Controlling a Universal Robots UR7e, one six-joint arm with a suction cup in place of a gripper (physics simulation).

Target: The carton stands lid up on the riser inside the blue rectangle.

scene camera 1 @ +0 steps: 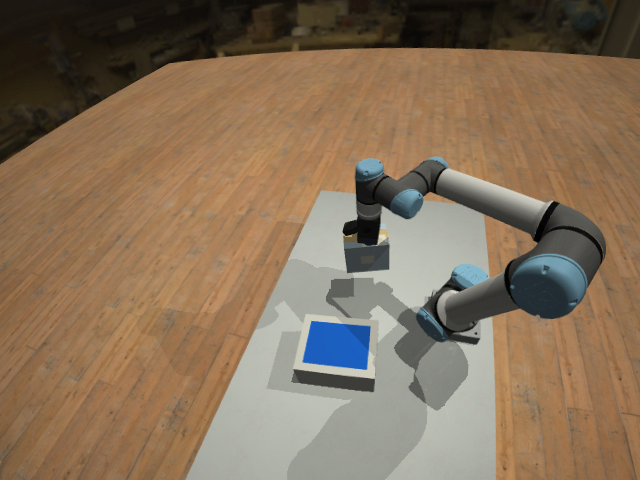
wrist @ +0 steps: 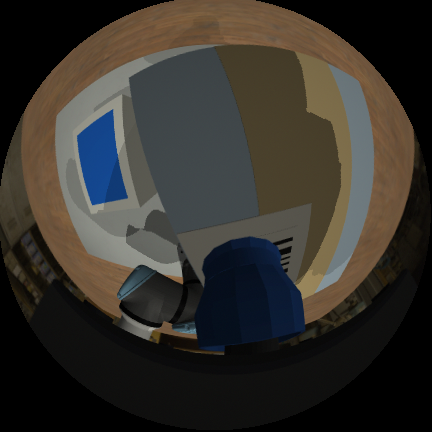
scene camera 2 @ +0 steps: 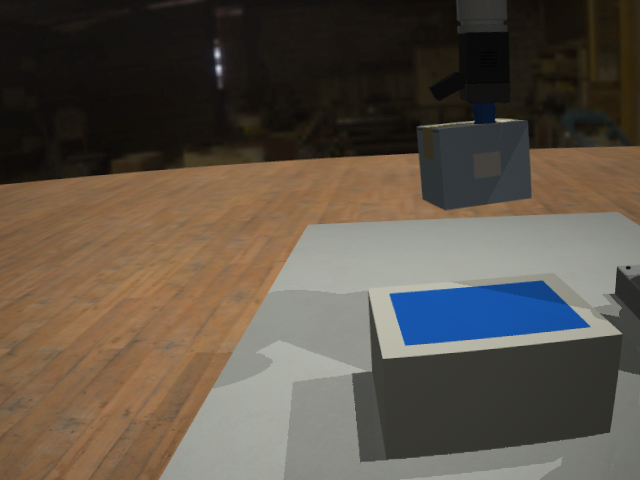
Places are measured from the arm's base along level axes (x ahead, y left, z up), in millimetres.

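Pixels of known places: hand, its tool point: (scene camera 1: pixel 369 244) (wrist: pixel 243 248) (scene camera 2: pixel 484 131).
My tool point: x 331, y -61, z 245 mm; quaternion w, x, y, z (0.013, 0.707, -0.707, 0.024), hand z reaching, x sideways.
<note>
Behind a point stands the place of what it marks.
A grey-blue carton (scene camera 1: pixel 367 258) @[x 332, y -35, z 203 mm] (scene camera 2: pixel 480 165) @[x 343, y -33, z 196 mm] (wrist: pixel 195 145) with tan tape and a barcode label on its lid hangs upright, lid up, in the air. My gripper (scene camera 1: pixel 368 242) @[x 331, y -61, z 245 mm] (scene camera 2: pixel 484 122) (wrist: pixel 245 255), a blue suction cup, is pressed on the carton's lid, over part of the label, and holds it. The pale riser (scene camera 1: pixel 334 377) @[x 377, y 325, z 45 mm] (scene camera 2: pixel 496 397) @[x 390, y 325, z 15 mm] (wrist: pixel 140 175) @[x 332, y 120, z 36 mm] stands on the grey mat, with the blue rectangle (scene camera 1: pixel 337 345) @[x 387, y 230, z 72 mm] (scene camera 2: pixel 485 311) @[x 386, y 232, z 72 mm] (wrist: pixel 102 160) @[x 387, y 199, z 72 mm] on its top. The carton is above and behind the riser in the second scene view, apart from it. The cup's lip is partly hidden in the first scene view.
The grey mat (scene camera 1: pixel 248 423) @[x 627, y 502, z -49 mm] (scene camera 2: pixel 320 253) @[x 638, y -435, z -48 mm] lies on a wooden floor (scene camera 1: pixel 155 232) (scene camera 2: pixel 129 258). The arm's base (scene camera 1: pixel 465 333) @[x -27, y 78, z -2 mm] stands on the mat's right side in the first scene view, to the right of the riser. Arm shadows fall across the mat and part of the rectangle.
</note>
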